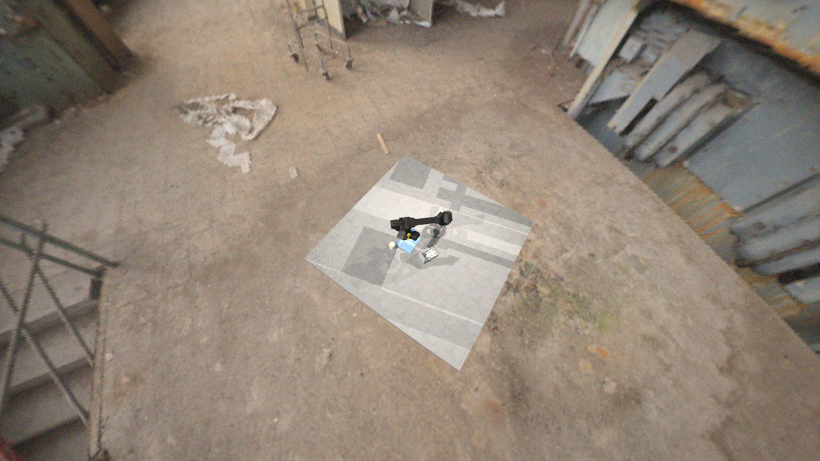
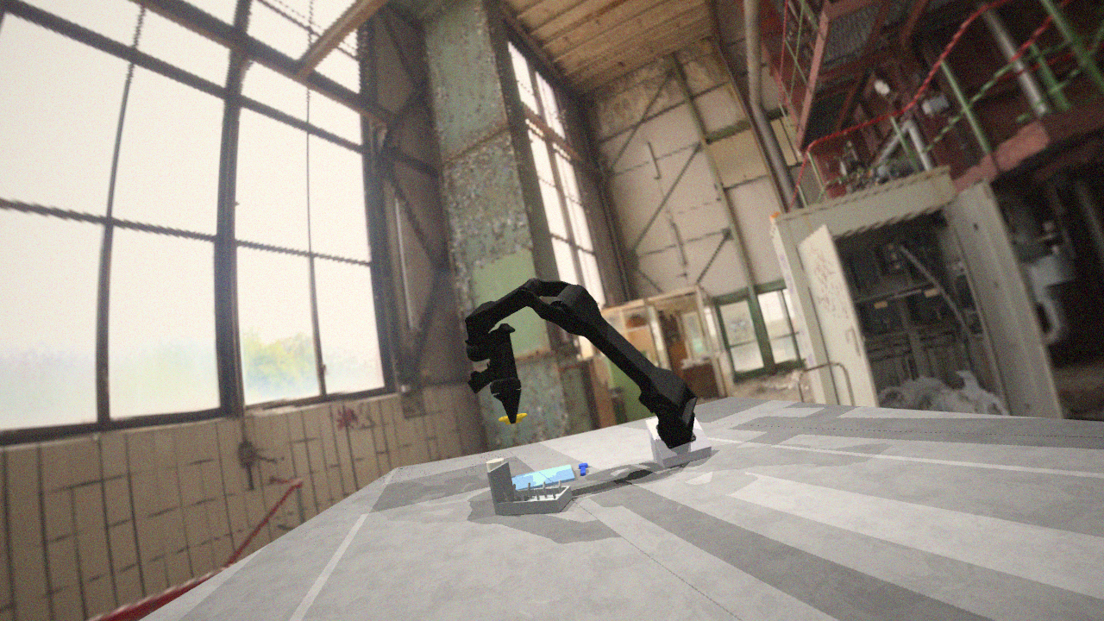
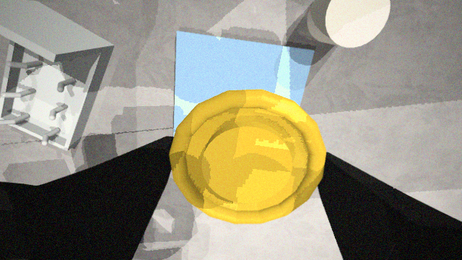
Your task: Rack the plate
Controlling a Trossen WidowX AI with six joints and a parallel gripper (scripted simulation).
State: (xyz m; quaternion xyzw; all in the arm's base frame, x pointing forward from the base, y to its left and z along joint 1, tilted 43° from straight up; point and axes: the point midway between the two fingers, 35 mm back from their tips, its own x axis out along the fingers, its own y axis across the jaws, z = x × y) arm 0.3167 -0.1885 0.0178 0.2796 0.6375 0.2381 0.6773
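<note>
My gripper tip is now 1 cm past the dish rack, 19 cm to the right of it and 12 cm above it. The rest, counted from my gripper tip: white cylinder: 7 cm ahead, 8 cm to the right, 12 cm below; then yellow plate: 1 cm above; then blue object: 13 cm behind, 1 cm to the left, 14 cm below.
</note>
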